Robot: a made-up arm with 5 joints.
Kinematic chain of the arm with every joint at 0, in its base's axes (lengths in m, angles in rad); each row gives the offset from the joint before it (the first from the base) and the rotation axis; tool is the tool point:
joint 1: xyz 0 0 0.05 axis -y
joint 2: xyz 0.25 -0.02 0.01 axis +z
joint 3: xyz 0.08 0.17 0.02 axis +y
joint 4: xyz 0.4 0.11 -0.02 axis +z
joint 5: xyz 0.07 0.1 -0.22 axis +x
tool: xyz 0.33 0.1 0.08
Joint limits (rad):
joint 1: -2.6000..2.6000
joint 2: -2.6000..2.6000
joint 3: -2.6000..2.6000
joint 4: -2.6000..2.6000
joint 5: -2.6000..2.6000
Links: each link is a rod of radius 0.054 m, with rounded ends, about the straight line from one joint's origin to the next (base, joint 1, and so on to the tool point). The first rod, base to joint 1, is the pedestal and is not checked.
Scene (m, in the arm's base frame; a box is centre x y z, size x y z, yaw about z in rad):
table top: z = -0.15
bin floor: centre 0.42 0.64 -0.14 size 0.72 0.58 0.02 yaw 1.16
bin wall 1: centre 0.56 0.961 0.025 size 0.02 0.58 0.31 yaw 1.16
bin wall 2: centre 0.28 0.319 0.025 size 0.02 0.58 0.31 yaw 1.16
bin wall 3: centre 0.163 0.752 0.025 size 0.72 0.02 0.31 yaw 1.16
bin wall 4: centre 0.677 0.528 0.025 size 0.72 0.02 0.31 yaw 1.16
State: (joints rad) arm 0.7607 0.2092 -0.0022 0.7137 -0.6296
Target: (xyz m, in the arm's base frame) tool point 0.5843 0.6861 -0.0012
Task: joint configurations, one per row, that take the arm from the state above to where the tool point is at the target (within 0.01 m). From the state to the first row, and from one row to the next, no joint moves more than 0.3 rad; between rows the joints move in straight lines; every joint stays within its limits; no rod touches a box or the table.
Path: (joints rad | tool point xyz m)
1: 0.9179 0.2896 0.2425 0.7041 -0.6664 | 0.6230 0.8240 0.3120
2: 1.0750 0.3701 0.4871 0.6946 -0.7033 | 0.5956 0.8102 0.2093
3: 1.2322 0.4505 0.7318 0.6850 -0.7401 | 0.5831 0.7645 0.1018
4: 1.3893 0.5310 0.9765 0.6755 -0.7770 | 0.5843 0.6861 -0.0012

